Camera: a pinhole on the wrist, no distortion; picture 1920 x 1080 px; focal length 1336.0 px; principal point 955.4 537.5 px. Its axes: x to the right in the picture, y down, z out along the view. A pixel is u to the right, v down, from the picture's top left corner.
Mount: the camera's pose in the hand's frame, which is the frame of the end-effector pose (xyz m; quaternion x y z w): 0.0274 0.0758 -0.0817 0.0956 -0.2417 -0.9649 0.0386
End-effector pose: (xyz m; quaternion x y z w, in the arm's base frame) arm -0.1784 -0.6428 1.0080 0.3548 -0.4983 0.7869 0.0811
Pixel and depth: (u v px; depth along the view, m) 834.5 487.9 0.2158
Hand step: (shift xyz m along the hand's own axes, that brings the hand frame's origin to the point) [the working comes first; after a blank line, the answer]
In the camera's frame: -0.0195 -0.0080 0.2158

0.0025 0.1843 0.1044
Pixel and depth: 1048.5 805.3 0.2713
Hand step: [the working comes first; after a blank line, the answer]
In the camera's frame: 0.0189 0.0544 0.2713

-0.0447 0.1502 0.1756
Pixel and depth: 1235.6 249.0 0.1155
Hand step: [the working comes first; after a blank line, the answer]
In the camera's frame: 0.0242 -0.0249 0.1155

-0.0205 0.1478 0.0024
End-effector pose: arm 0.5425 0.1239 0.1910 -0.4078 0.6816 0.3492 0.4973
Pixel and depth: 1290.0 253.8 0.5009
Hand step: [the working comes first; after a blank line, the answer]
In the camera's frame: 0.1254 -0.1064 0.5009

-0.2001 0.3842 0.2803
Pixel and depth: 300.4 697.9 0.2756
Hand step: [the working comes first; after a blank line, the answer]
In the camera's frame: -0.1351 0.0331 0.2756

0.1046 0.1895 0.1947
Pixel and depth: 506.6 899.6 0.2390
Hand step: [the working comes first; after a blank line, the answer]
In the camera's frame: -0.0803 0.0648 0.2390

0.0593 0.1382 0.1690
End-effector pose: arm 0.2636 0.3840 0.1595 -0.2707 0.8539 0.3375 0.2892
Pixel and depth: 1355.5 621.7 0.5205
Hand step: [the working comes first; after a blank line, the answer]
In the camera's frame: 0.1559 0.0328 0.5205

-0.2300 0.2670 0.3582
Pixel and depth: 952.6 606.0 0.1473
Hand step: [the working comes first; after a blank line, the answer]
In the camera's frame: -0.0003 0.0076 0.1473

-0.0020 0.1368 0.0493
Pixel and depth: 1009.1 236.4 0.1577
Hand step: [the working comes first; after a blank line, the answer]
In the camera's frame: 0.0063 -0.0355 0.1577

-0.0118 0.1787 0.0368
